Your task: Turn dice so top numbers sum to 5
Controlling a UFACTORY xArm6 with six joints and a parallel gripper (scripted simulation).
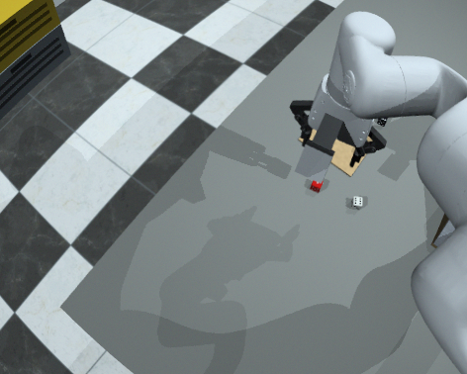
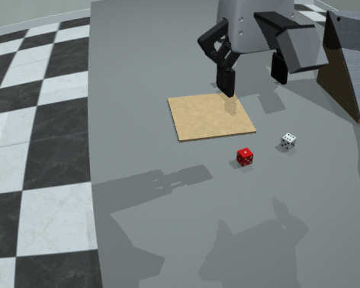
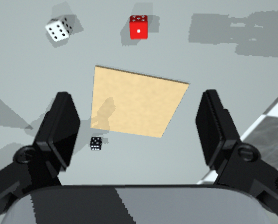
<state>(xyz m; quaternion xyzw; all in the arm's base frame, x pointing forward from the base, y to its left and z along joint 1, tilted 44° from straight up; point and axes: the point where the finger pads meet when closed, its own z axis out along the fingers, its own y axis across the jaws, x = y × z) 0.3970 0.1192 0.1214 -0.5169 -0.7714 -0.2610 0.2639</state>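
Right now my hand is 14 cm above the red die. Also, from my hand: white die (14 cm below, 9 cm behind, 3 cm to the right); tan mat (15 cm below, 14 cm to the right, 4 cm ahead); black die (26 cm to the right, 14 cm below, 1 cm behind).
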